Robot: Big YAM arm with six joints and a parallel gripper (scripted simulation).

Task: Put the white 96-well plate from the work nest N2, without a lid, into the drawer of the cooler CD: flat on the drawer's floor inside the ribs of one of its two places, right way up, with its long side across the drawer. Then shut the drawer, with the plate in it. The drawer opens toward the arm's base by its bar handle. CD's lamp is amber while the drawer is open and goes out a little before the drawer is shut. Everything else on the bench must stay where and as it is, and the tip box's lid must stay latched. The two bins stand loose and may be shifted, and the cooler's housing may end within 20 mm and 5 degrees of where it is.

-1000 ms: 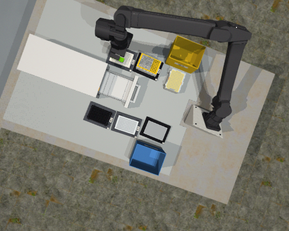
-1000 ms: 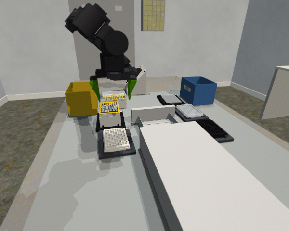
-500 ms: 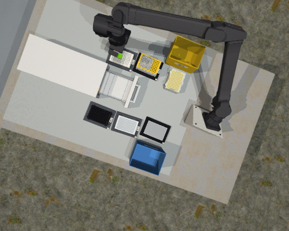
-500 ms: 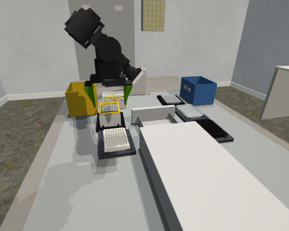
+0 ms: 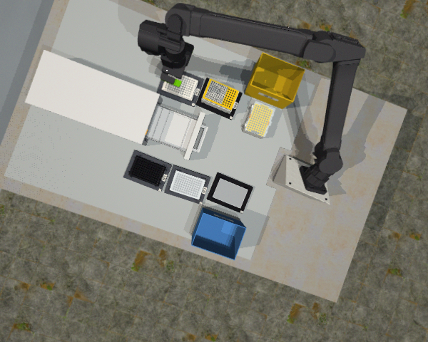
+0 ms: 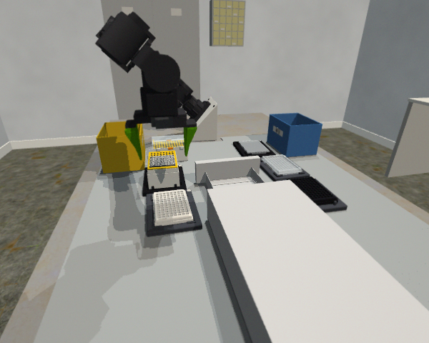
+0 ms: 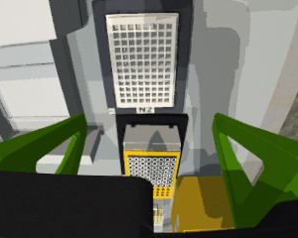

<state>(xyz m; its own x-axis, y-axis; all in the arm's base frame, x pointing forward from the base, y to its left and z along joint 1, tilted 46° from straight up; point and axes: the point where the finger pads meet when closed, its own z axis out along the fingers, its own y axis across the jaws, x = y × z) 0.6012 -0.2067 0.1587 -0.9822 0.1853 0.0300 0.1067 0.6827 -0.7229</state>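
Now: the white 96-well plate 1 cm to the left of my hand and 14 cm below it. Also, from my hand: cooler CD (15 cm ahead, 17 cm to the left, 12 cm below); then cooler's drawer (2 cm ahead, 19 cm to the left, 13 cm below); then tip box (18 cm behind, 1 cm to the left, 10 cm below).
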